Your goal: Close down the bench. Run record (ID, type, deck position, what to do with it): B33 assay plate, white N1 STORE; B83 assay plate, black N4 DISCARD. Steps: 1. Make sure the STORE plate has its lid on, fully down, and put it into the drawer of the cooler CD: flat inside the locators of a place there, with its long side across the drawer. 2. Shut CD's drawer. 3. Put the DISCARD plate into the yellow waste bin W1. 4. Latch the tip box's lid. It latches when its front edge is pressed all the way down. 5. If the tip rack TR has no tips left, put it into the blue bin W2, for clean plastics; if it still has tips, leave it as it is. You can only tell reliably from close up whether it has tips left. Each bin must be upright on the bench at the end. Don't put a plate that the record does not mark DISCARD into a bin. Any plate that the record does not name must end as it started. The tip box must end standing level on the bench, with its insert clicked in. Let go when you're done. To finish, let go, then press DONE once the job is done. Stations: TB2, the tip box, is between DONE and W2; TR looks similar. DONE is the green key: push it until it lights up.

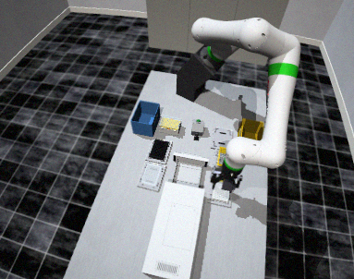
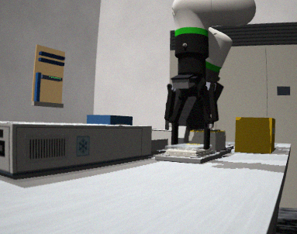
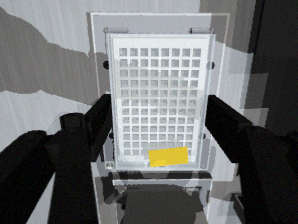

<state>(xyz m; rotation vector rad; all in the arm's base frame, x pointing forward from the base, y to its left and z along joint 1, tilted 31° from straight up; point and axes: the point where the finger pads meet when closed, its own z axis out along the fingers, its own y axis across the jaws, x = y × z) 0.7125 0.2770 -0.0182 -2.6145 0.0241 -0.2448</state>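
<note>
My gripper is now 20 mm above the clear plate lid. From my hand the other things lie so: yellow-topped tip holder (180 mm behind, 20 mm to the right); then cooler drawer (190 mm to the right, 20 mm below); then white plate (30 mm below).
</note>
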